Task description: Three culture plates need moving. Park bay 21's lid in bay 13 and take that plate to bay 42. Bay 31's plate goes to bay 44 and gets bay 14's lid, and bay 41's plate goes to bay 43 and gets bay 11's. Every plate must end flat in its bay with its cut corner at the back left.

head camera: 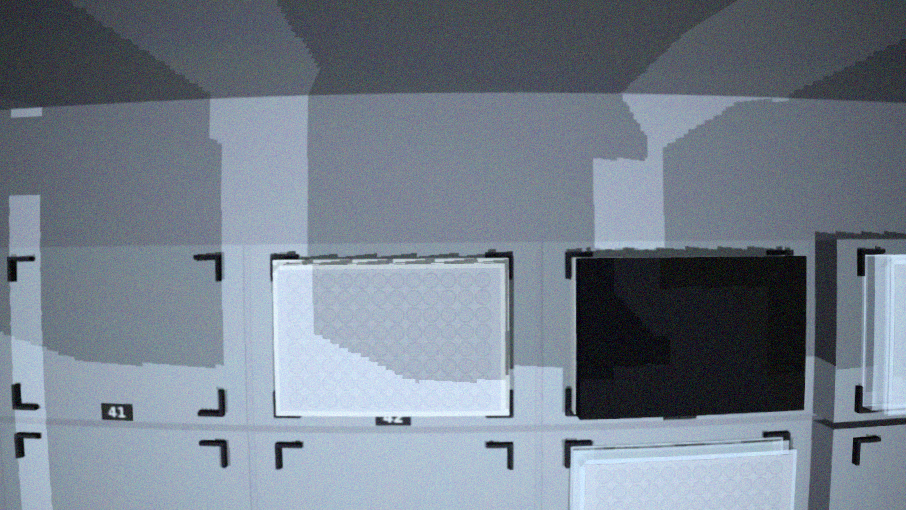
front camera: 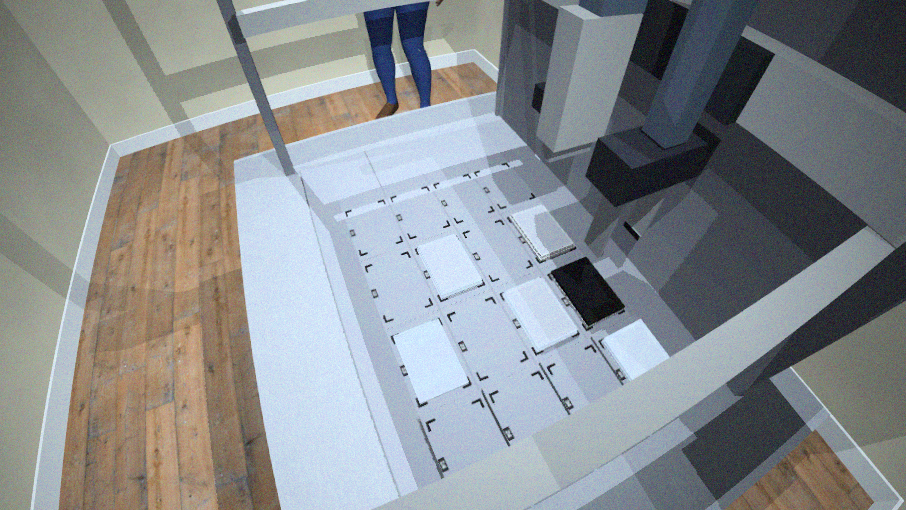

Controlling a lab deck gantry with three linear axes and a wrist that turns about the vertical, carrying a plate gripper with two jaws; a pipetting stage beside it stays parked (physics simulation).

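Places are measured from the robot's base along level axes (x ahead, y left, z up), in metres.
Where they show: gripper, fingertip midpoint: (front camera: 613,240); robot's base, link origin: (front camera: 346,212).
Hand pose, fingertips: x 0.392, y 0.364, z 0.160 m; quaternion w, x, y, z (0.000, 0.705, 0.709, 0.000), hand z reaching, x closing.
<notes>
Each offset is from my fingertips to the top centre of the thing.
The black plate {dx +0.000, dy +0.000, dz -0.143 m} (front camera: 587,291) (head camera: 691,335) sits in bay 43; its cut corner is not clear. A white plate {dx -0.164, dy +0.000, dz -0.145 m} (head camera: 391,335) (front camera: 542,231) with faint round wells lies in bay 42 and looks flat. A pale plate {dx +0.164, dy +0.000, dz -0.129 m} (front camera: 635,348) (head camera: 893,332) is in bay 44, cut off by the right edge in the head view. A white flat piece {dx +0.000, dy -0.321, dz -0.152 m} (front camera: 431,359) lies in bay 13. Bays 21, 31 and 41 show no plate. My gripper (front camera: 640,171) hangs above the deck's right side, apart from the plates. Its jaws are not clear, and it does not show in the head view.
A white plate {dx +0.000, dy -0.107, dz -0.145 m} (front camera: 540,314) (head camera: 684,481) is in bay 33, beside bay 43. Another white plate {dx -0.164, dy -0.214, dz -0.145 m} (front camera: 450,266) sits in bay 22. The pale pipetting stage (front camera: 586,82) hangs behind the gripper. A pale frame beam (front camera: 697,342) crosses the near right, and a person's legs (front camera: 399,50) show behind the deck.
</notes>
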